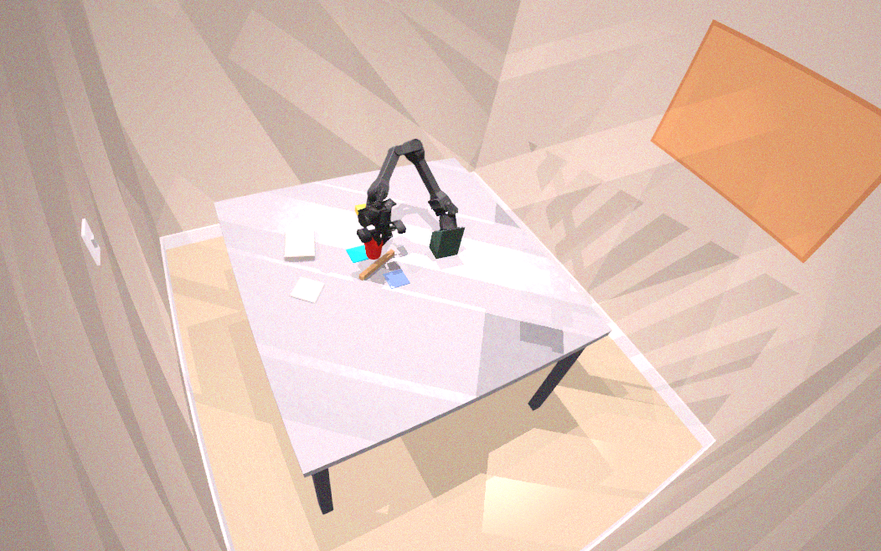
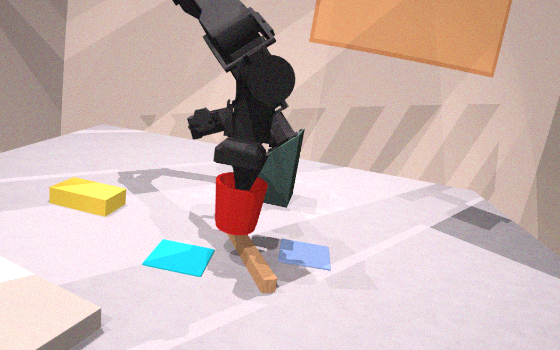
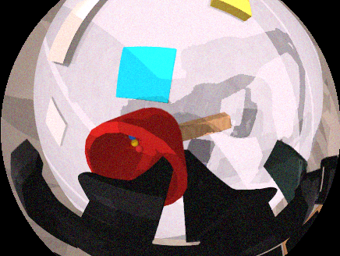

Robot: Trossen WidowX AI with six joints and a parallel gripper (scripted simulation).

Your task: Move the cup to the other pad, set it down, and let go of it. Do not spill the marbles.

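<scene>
My gripper tip is now 5 cm short of the yellow marble, 1 cm to the right of it and 2 cm above it. From my gripper tip the other things lie so: red cup (3 cm ahead); wooden bar (2 cm ahead, 2 cm to the left, 8 cm below); cyan pad (6 cm ahead, 7 cm to the right, 9 cm below).
</scene>
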